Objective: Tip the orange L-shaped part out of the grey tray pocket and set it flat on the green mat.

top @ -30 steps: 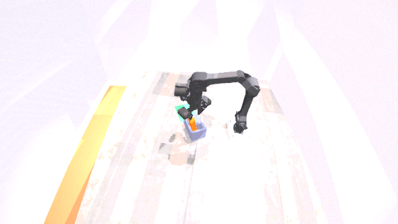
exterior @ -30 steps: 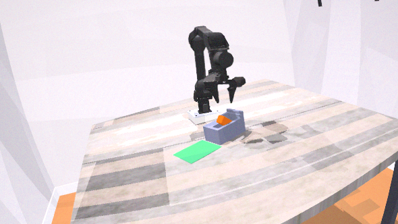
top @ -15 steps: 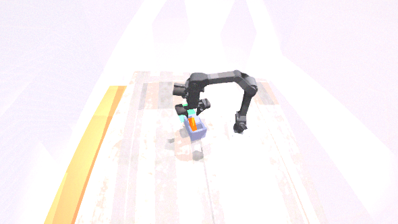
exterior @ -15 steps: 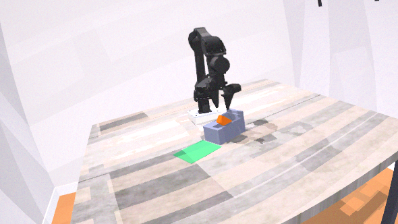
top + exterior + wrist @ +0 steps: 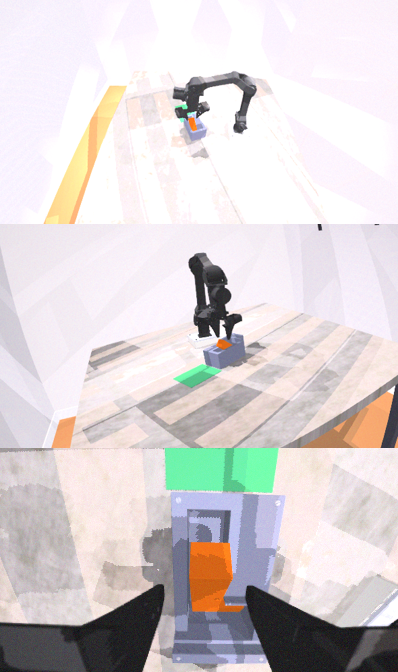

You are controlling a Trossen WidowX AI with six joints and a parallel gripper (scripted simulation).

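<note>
The orange L-shaped part is 30 mm behind my gripper tip, 20 mm to the left of it and 60 mm below it. Round my gripper tip: green mat: 60 mm ahead, 130 mm to the right, 110 mm below.
</note>
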